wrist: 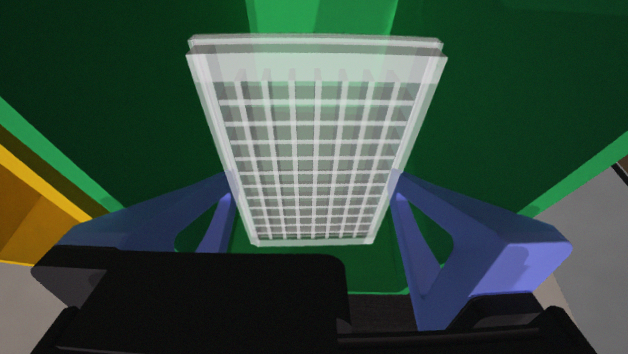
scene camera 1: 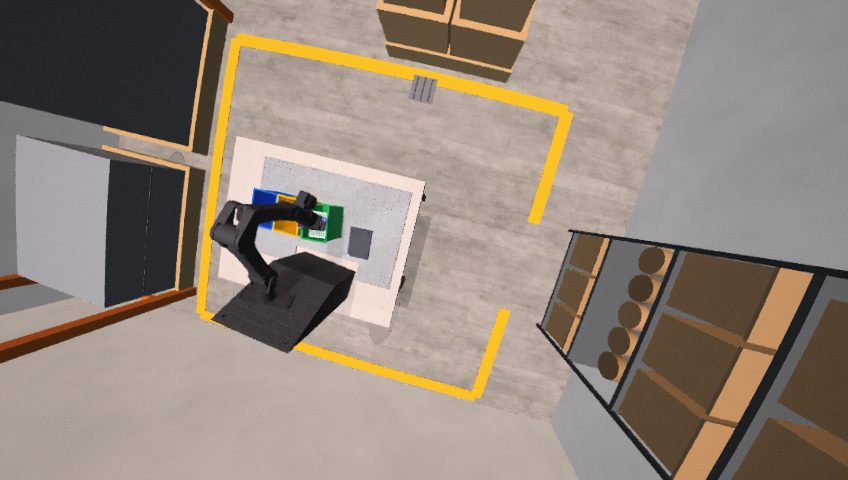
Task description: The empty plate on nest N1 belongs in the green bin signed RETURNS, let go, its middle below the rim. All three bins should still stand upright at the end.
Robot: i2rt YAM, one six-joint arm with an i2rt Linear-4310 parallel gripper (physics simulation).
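Pixels of known places: gripper, fingertip midpoint: (wrist: 313, 177) (scene camera 1: 319, 226); arm's base, link origin: (scene camera 1: 267, 297).
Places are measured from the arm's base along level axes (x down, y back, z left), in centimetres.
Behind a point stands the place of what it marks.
The clear, gridded plate (scene camera 1: 317, 231) {z -10.4, x 24.0, y -25.0 cm} (wrist: 315, 125) {z -11.3, x 24.7, y -31.7 cm} is held across its width between the blue fingers of my gripper (scene camera 1: 321, 223) {z -10.7, x 25.4, y -27.5 cm} (wrist: 313, 177) {z -10.7, x 25.4, y -27.5 cm}. The gripper is shut on it, a fingertip against each long side. The plate is inside the walls of the green bin (scene camera 1: 336, 223) {z -17.0, x 31.4, y -28.4 cm} (wrist: 100, 75) {z -6.2, x 23.1, y -35.5 cm}, which surround it in the wrist view; how far it is above the bin's bottom is hard to tell. The yellow bin (scene camera 1: 286, 225) {z 10.0, x 30.0, y -27.8 cm} (wrist: 42, 185) {z -4.0, x 20.9, y -33.9 cm} stands beside the green one, and the blue bin (scene camera 1: 262, 197) {z 19.6, x 26.6, y -42.4 cm} beyond it. All three look upright. The bin signs are not readable.
A dark rectangular pad (scene camera 1: 360, 242) {z -27.0, x 37.7, y -17.7 cm} lies on the perforated board (scene camera 1: 380, 205) {z -38.6, x 38.8, y -37.5 cm} to the right of the green bin. The black arm (scene camera 1: 242, 234) {z -16.0, x -25.3, y -28.5 cm} reaches over the yellow bin from its dark base (scene camera 1: 279, 318) {z -8.1, x -4.6, y 6.3 cm} at the table's near edge.
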